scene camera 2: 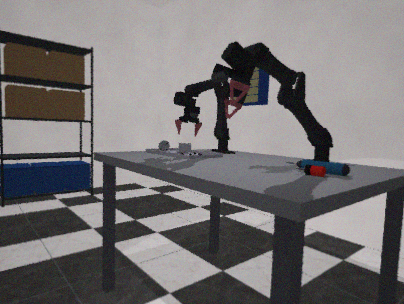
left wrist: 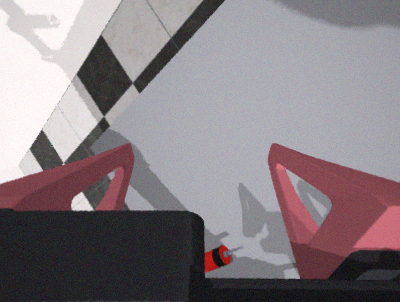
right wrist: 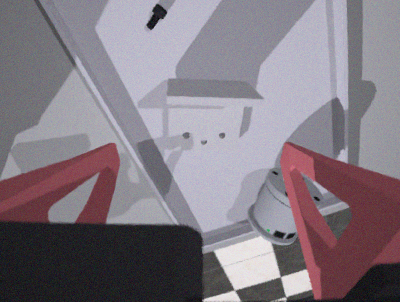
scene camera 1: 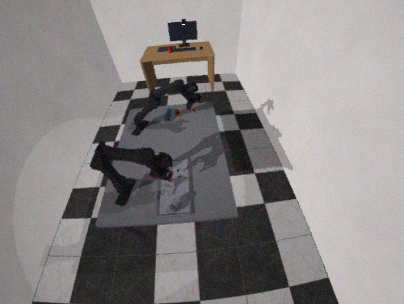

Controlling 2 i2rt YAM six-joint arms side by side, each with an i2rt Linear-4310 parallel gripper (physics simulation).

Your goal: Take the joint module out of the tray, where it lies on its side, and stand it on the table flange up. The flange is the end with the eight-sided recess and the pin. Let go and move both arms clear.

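Frame: origin at the left arm's base, x ahead, y left, z up, level; metres.
Seen in the pictures: left gripper, fingertip midpoint: (scene camera 2: 230, 111) (left wrist: 200, 151) (scene camera 1: 198, 107); right gripper, fingertip midpoint: (scene camera 2: 187, 135) (right wrist: 199, 152) (scene camera 1: 165, 179); left arm's base, link origin: (scene camera 1: 140, 128); right arm's base, link origin: (scene camera 2: 222, 152) (scene camera 1: 126, 191).
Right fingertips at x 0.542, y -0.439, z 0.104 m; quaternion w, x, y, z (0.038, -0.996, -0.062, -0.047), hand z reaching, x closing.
Observation:
Offsets run from my right fingertips to a thing's top centre. "spot": to the spot under its first point.
The grey joint module {dx +0.116, dy -0.106, dz -0.036 m} (scene camera 1: 175, 205) (scene camera 2: 164, 145) (right wrist: 272, 205) lies on its side in the tray (scene camera 1: 175, 214) (right wrist: 90, 55), near a tray corner in the right wrist view. A green light and dark ports show at its wider lower end there; small dark holes show toward its other end. A right-gripper finger hides part of it. Whether the eight-sided recess shows is unclear. My right gripper (scene camera 1: 161, 176) (scene camera 2: 188, 135) (right wrist: 199, 152) is open and empty, above the tray with its fingers pointing down. My left gripper (scene camera 1: 191, 108) (scene camera 2: 233, 101) (left wrist: 200, 151) is open and empty, high over the table's other end.
A pale bracket with three holes (right wrist: 200, 117) (scene camera 2: 185, 147) stands in the tray beside the module. A black screw {dx -0.033, dy +0.062, dz -0.089 m} (right wrist: 159, 11) lies beyond it. A blue cylinder {spot: dx -0.340, dy +0.645, dz -0.064 m} (scene camera 1: 168, 115) (scene camera 2: 327, 167) and a red cylinder {dx -0.278, dy +0.723, dz -0.069 m} (scene camera 1: 177, 112) (scene camera 2: 316, 171) (left wrist: 217, 258) lie near the left arm.

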